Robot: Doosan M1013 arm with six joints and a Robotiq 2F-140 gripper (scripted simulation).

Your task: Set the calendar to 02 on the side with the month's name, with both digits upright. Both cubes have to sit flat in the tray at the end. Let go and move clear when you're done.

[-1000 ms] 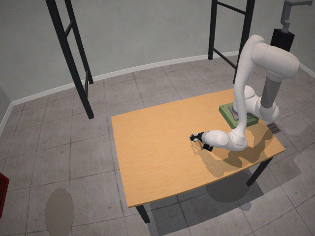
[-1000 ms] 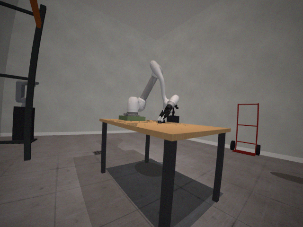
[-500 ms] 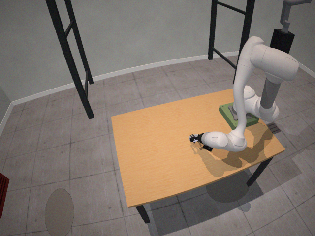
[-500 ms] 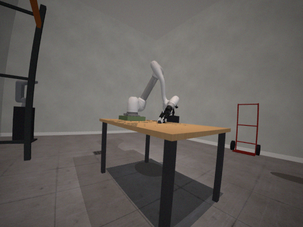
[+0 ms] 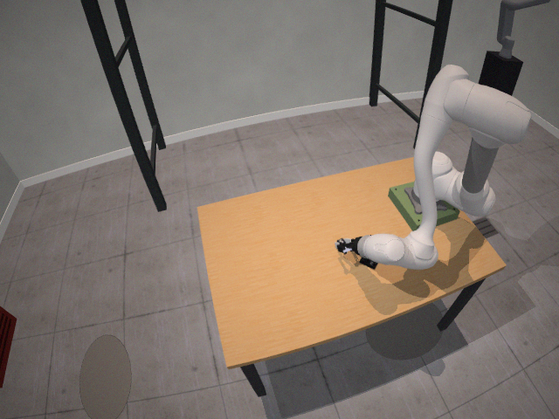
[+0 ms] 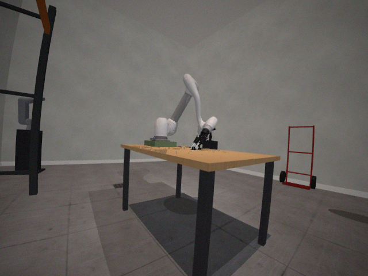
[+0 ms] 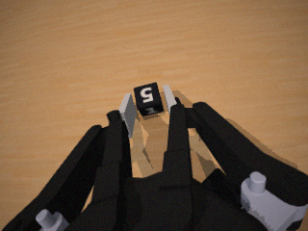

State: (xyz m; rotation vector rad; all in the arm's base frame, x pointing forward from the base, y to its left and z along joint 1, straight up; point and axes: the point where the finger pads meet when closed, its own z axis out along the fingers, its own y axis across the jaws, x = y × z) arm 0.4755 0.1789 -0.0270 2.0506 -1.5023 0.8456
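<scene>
Right now the black number cube is 1 cm ahead of my hand, 2 cm to the right of it and 2 cm below it.
</scene>
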